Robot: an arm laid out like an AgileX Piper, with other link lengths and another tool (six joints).
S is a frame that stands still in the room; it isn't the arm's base.
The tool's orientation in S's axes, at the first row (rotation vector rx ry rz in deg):
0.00 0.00 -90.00
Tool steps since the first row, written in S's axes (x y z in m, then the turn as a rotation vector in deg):
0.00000 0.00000 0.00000 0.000 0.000 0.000
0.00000 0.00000 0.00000 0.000 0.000 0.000
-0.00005 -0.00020 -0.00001 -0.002 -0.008 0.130
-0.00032 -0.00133 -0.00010 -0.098 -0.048 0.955
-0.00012 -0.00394 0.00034 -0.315 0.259 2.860
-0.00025 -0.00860 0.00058 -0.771 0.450 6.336
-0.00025 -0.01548 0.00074 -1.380 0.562 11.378
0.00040 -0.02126 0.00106 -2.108 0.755 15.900
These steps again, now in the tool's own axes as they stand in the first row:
0.00000 0.00000 0.00000 0.000 0.000 0.000
0.00000 0.00000 0.00000 0.000 0.000 0.000
0.00020 -0.00005 -0.00001 0.008 -0.002 0.130
0.00133 -0.00032 -0.00010 0.048 -0.098 0.955
0.00394 -0.00012 0.00034 -0.259 -0.315 2.860
0.00860 -0.00025 0.00058 -0.450 -0.771 6.336
0.01548 -0.00025 0.00074 -0.562 -1.380 11.378
0.02126 0.00040 0.00106 -0.755 -2.108 15.900

